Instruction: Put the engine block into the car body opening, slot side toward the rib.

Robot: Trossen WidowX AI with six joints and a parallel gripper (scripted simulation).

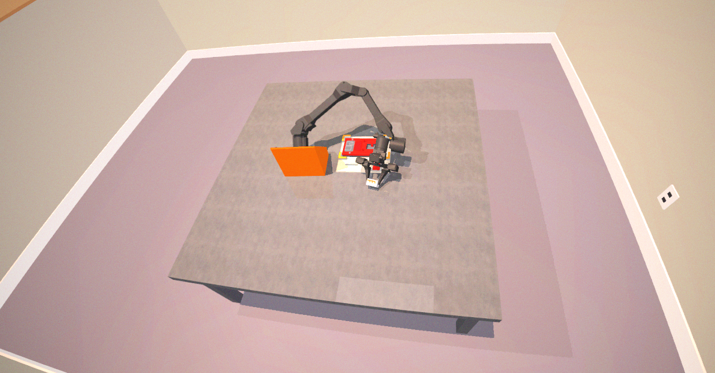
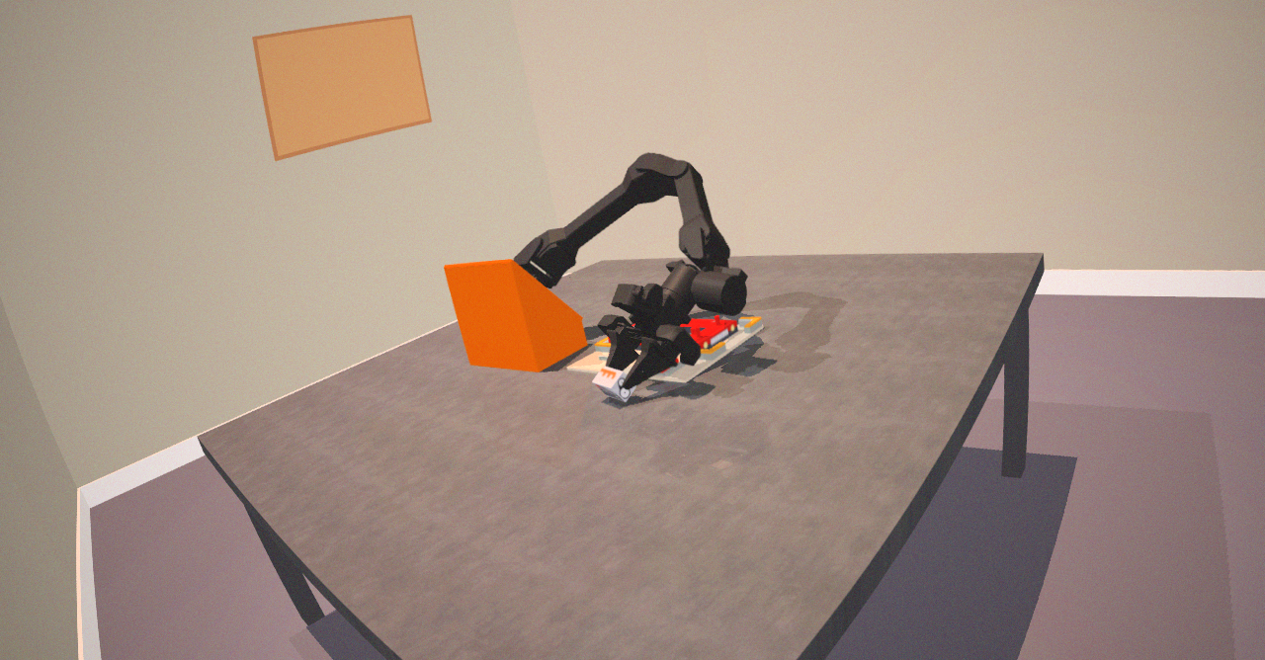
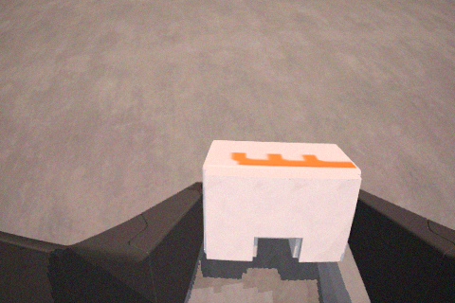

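Now: the engine block 1 cm to the left of my gripper tip. Also, from my gripper tip: pale plate (7 cm behind, 20 cm to the left, 1 cm below).
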